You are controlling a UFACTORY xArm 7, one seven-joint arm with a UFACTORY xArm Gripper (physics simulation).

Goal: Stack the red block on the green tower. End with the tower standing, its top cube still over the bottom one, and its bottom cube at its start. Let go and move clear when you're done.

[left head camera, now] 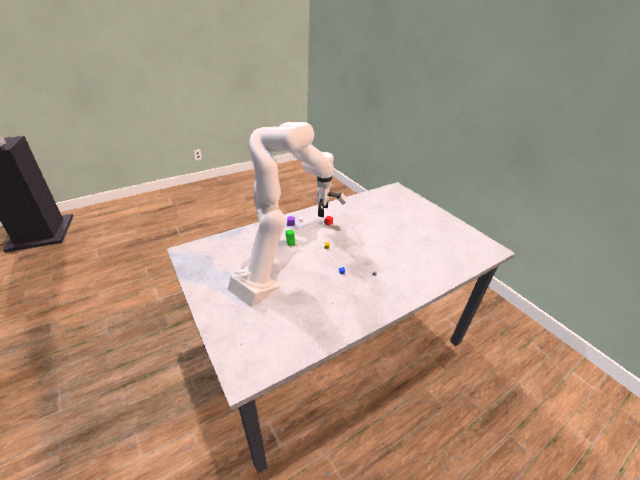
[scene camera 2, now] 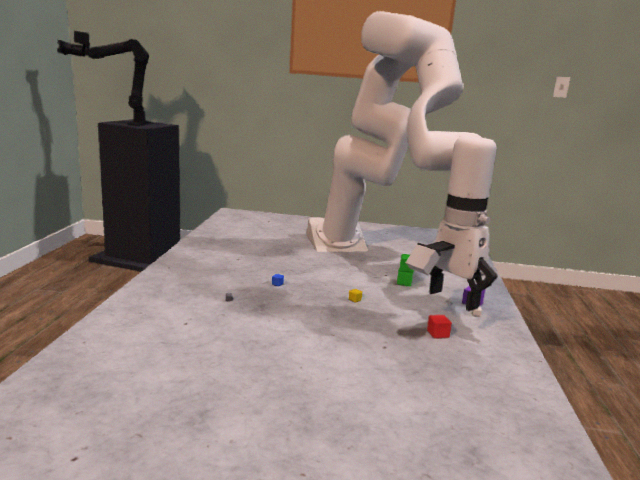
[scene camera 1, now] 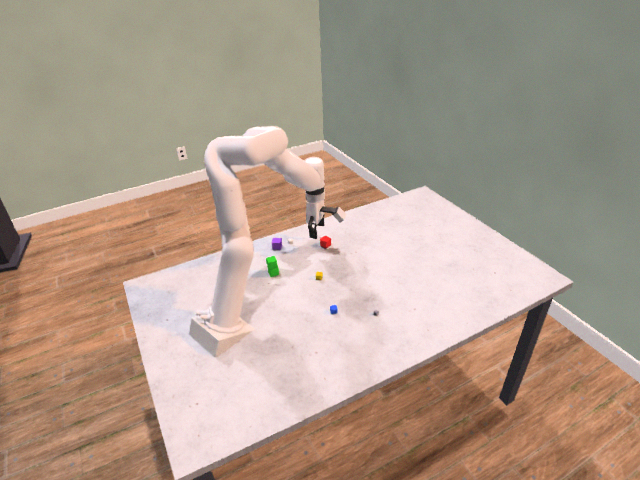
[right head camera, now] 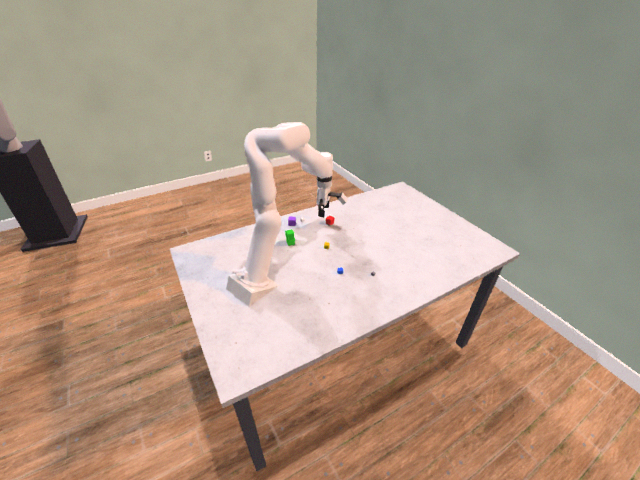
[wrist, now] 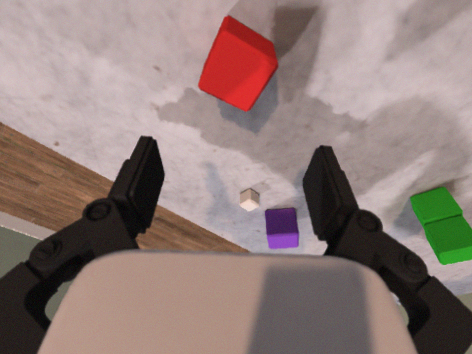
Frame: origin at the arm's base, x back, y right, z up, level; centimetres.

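Seen in the pictures: gripper, between the fingertips: (left head camera: 322, 212) (scene camera 2: 453, 301) (scene camera 1: 317, 231) (right head camera: 323, 212) (wrist: 235, 159); arm's base, origin of its link: (left head camera: 256, 280) (scene camera 2: 337, 233) (scene camera 1: 223, 323) (right head camera: 254, 280).
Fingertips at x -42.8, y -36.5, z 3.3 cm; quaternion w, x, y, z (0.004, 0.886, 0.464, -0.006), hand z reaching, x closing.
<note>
Pixels of each thing's middle, then the offset from my fingertips to it.
- red block, middle of its body: (wrist: 237, 65) (scene camera 2: 439, 326) (scene camera 1: 325, 242) (right head camera: 330, 220) (left head camera: 328, 220) dy +1.8, dx -2.9, dz -4.7 cm
- green tower, middle of its body: (wrist: 451, 240) (scene camera 2: 407, 263) (scene camera 1: 271, 262) (left head camera: 290, 234) (right head camera: 289, 234) dy +12.6, dx +21.5, dz -1.2 cm
- purple cube, middle of its body: (wrist: 281, 228) (scene camera 2: 473, 296) (scene camera 1: 276, 243) dy -3.5, dx +16.4, dz -4.6 cm
- small white cube, middle of its body: (wrist: 249, 200) (scene camera 2: 476, 311) dy -4.8, dx +10.4, dz -5.5 cm
- yellow cube, middle of its body: (scene camera 2: 355, 295) (scene camera 1: 319, 275) dy +21.1, dx +5.6, dz -5.3 cm
- blue cube, middle of its body: (scene camera 2: 277, 280) (scene camera 1: 333, 309) dy +39.9, dx +5.9, dz -5.3 cm
- small grey piece, middle of its body: (scene camera 2: 228, 297) (scene camera 1: 375, 312) dy +45.6, dx -7.2, dz -5.7 cm
The red block (left head camera: 328, 220) (right head camera: 329, 220) (scene camera 1: 325, 241) (scene camera 2: 439, 326) (wrist: 237, 65) rests on the table near its far edge. The green tower (left head camera: 290, 237) (right head camera: 290, 237) (scene camera 1: 272, 266) (scene camera 2: 405, 270) (wrist: 442, 225) is two green cubes, one on the other, upright and apart from the red block. My gripper (scene camera 2: 454, 300) (wrist: 235, 159) is open and empty, pointing down above the table close to the red block. In the wrist view the red block lies ahead of the fingertips, between their lines, turned at an angle to them; the tower is to the right, outside the right finger.
A purple cube (scene camera 1: 277, 243) (scene camera 2: 472, 296) (wrist: 282, 228) and a small white cube (scene camera 2: 476, 312) (wrist: 249, 199) stand near the table edge by the gripper. A yellow cube (scene camera 1: 318, 275) (scene camera 2: 355, 295), a blue cube (scene camera 1: 333, 309) (scene camera 2: 277, 279) and a small grey piece (scene camera 1: 376, 312) (scene camera 2: 229, 297) lie farther off.
</note>
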